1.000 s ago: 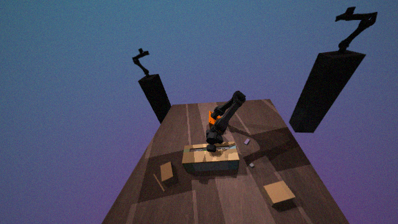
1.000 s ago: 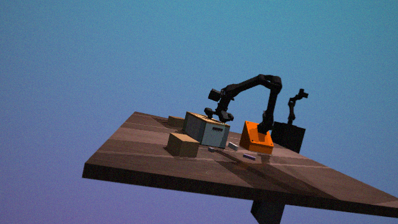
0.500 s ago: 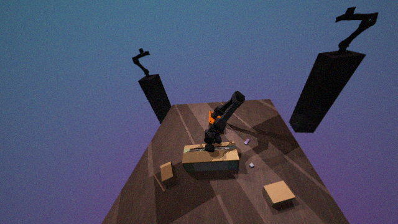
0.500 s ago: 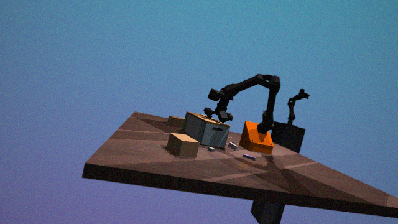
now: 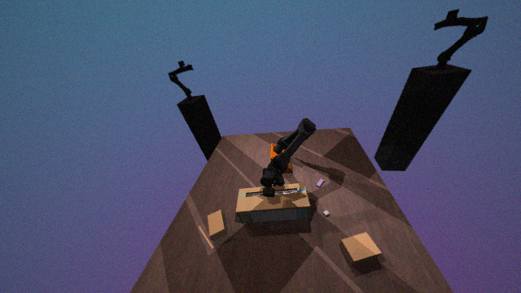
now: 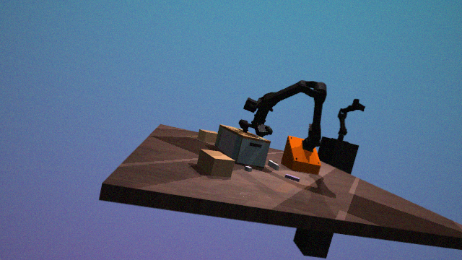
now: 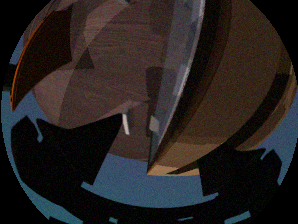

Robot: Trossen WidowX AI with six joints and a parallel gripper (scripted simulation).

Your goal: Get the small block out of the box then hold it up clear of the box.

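My gripper tip is 60 mm short of the green block and 10 mm to the left of it. From my gripper tip the other things lie so: thin stick (260 mm ahead, 310 mm to the right, 80 mm below); box (30 mm ahead, 40 mm to the left, 30 mm below).
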